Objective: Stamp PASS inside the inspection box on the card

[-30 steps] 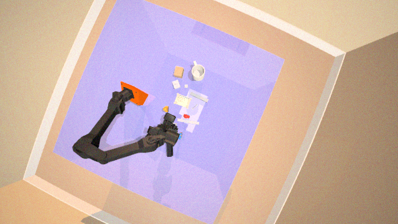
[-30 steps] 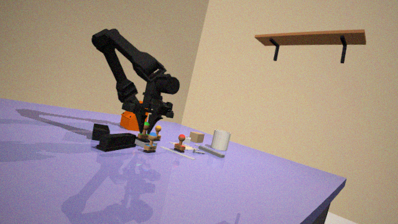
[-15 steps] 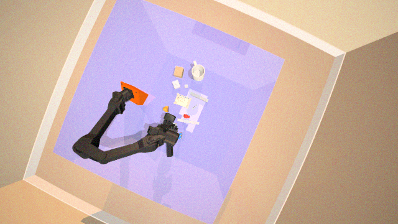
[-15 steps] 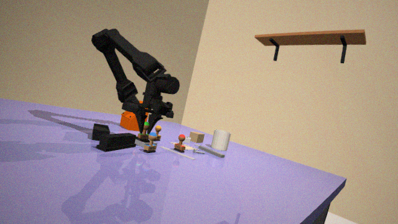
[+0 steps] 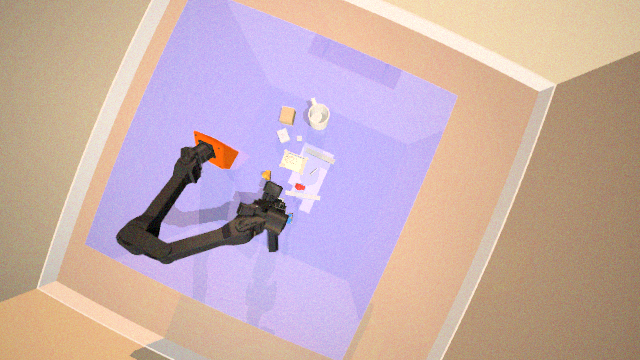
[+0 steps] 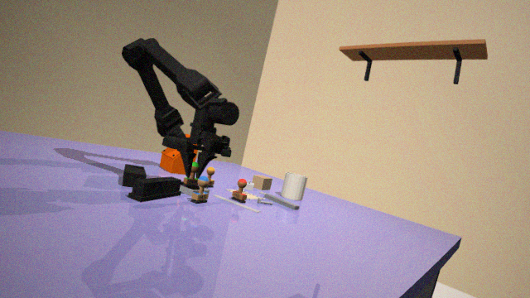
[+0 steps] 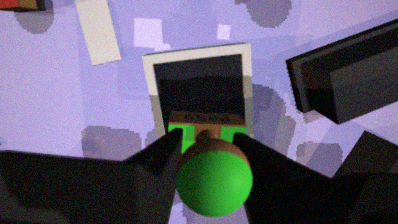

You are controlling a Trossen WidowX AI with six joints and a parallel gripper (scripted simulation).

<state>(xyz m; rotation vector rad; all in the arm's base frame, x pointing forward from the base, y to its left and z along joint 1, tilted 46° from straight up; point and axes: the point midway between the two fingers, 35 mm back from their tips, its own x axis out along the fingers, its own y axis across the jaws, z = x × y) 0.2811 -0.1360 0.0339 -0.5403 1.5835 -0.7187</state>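
My gripper tip is 3 cm above the ink pad. Round my gripper tip: blue stamp (9 cm ahead, 3 cm to the right, 2 cm below); green stamp (right at my gripper tip); orange-knobbed stamp (6 cm behind, 10 cm to the left, 2 cm below).
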